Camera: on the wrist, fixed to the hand. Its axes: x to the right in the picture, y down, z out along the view.
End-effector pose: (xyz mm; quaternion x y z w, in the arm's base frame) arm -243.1 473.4 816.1 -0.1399 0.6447 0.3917 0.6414
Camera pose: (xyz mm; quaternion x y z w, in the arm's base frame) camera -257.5 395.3 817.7 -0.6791 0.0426 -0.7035 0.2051
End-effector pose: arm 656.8 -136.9 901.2 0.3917 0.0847 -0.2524 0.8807
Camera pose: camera 617.9 -104.0 840.3 -0.0312 -0.5881 0.7468 0.3089
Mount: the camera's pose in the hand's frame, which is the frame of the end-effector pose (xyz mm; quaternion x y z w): -24.7 -40.7 -63.6 -0.0633 -0.2595 0.9634 0.0215
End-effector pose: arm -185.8 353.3 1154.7 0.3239 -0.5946 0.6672 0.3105
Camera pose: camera -142.5 419.9 1153.7 0.4124 0.4476 -0.1918 0.7699
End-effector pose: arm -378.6 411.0 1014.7 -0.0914 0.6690 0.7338 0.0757
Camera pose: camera -343.0 351.8 975.5 -0.8282 -0.0363 -0.1548 0.5375
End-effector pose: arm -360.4 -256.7 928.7 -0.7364 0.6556 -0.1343 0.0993
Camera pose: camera -345.6 -225.4 1000.2 0.5747 0.7063 0.3254 0.2550
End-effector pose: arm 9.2 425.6 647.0 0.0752 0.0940 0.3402 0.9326
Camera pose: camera 1.5 383.6 580.0 -0.1214 0.3340 -0.8923 0.2786
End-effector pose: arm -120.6 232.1 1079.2 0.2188 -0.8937 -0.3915 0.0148
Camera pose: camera -70.3 173.6 1098.1 -0.9588 -0.2091 -0.1075 0.1594
